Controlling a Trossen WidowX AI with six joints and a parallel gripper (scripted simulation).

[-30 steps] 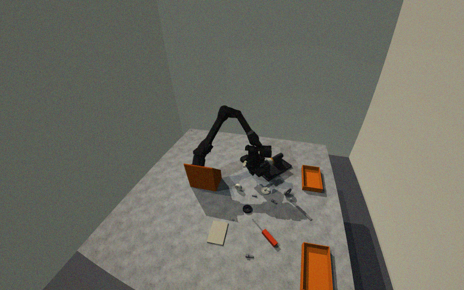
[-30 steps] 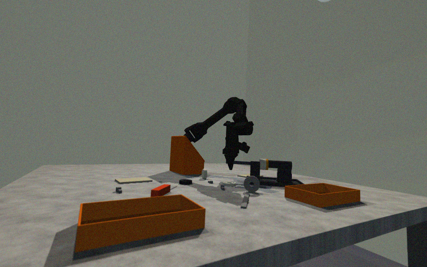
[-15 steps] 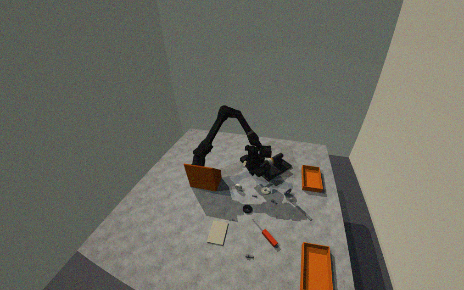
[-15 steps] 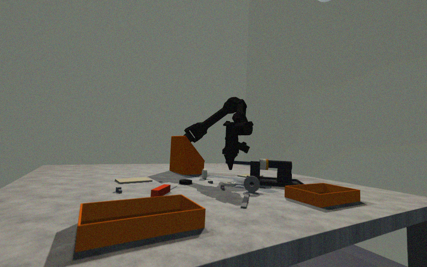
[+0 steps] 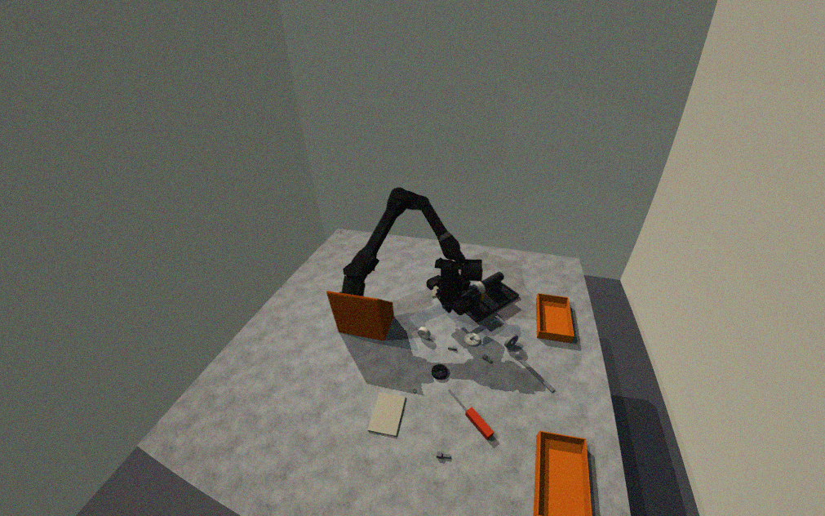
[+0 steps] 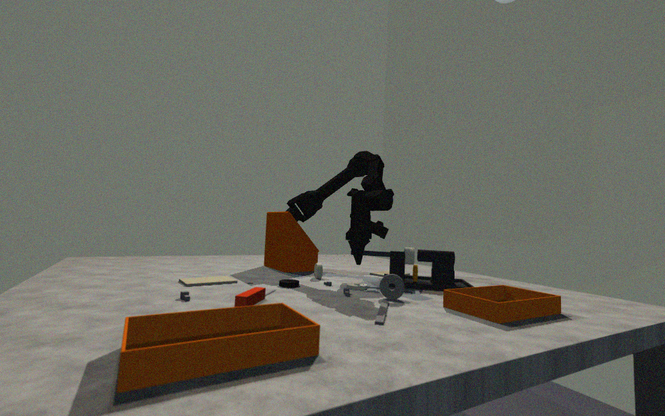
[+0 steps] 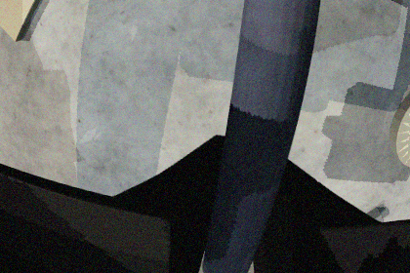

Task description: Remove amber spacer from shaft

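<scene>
The dark shaft lies 40 mm ahead of my gripper tip, 50 mm to the left of it and 30 mm above it. From my gripper tip the other things lie so: amber spacer 100 mm ahead, 120 mm to the left, 10 mm below; then white spacer 100 mm ahead, 100 mm to the left, 30 mm above; then white ring 100 mm ahead, 80 mm to the right, 40 mm below.
</scene>
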